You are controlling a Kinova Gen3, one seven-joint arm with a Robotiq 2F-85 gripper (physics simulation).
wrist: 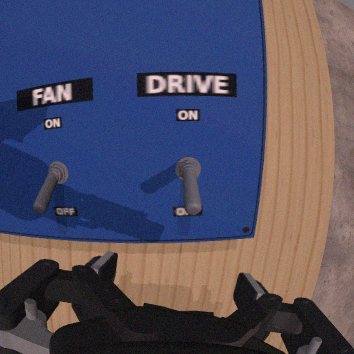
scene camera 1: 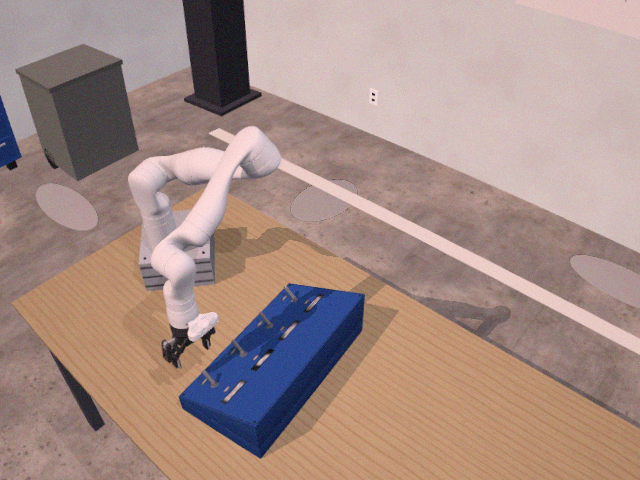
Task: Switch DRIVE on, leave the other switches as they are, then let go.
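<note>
The DRIVE switch is a grey lever at the near-left end of the blue panel box. In the wrist view its lever points down over the OFF label, away from the ON label. The FAN switch is left of it in the wrist view, its lever also angled down toward the OFF side. My gripper is open and empty, beyond the panel's lower edge in the wrist view, apart from both levers. The DRIVE lever lies between the lines of the two fingers, nearer the right one.
Two more grey levers stand farther along the panel in the scene view; their labels are unreadable there. The box stands on a wooden table. The arm's base block is behind the gripper.
</note>
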